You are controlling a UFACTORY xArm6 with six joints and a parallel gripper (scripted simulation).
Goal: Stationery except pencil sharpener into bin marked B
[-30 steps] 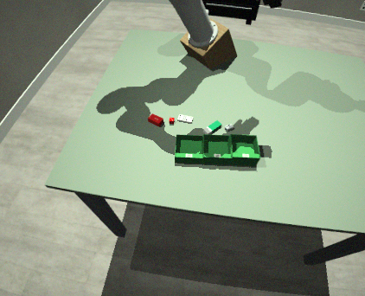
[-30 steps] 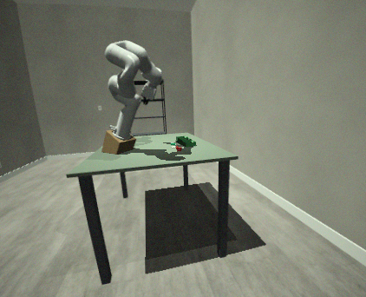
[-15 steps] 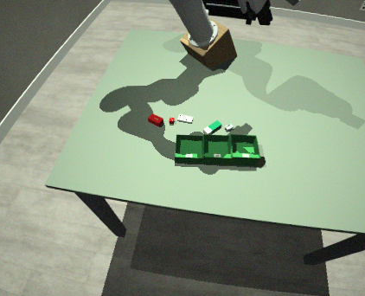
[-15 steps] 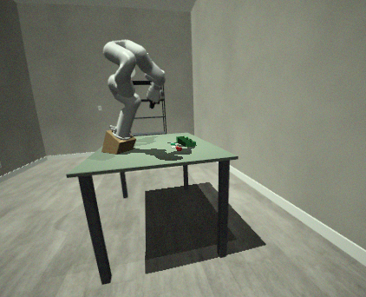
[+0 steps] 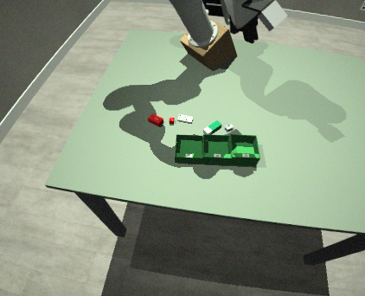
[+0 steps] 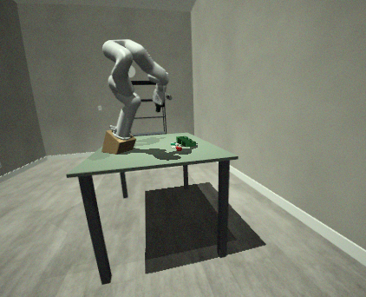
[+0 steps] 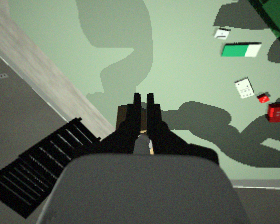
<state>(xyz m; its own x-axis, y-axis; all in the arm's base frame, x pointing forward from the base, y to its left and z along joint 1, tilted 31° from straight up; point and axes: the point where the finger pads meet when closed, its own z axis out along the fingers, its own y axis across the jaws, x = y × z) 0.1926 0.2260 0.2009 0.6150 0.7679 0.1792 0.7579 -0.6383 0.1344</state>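
Right now my hand is 20 cm short of the joined green bins, 5 cm to the left of it and 27 cm above it. From my hand the other things lie so: grey-white piece: 10 cm ahead, 1 cm to the right, 28 cm below; red die: 10 cm ahead, 20 cm to the right, 28 cm below; white domino: 8 cm ahead, 16 cm to the right, 29 cm below.
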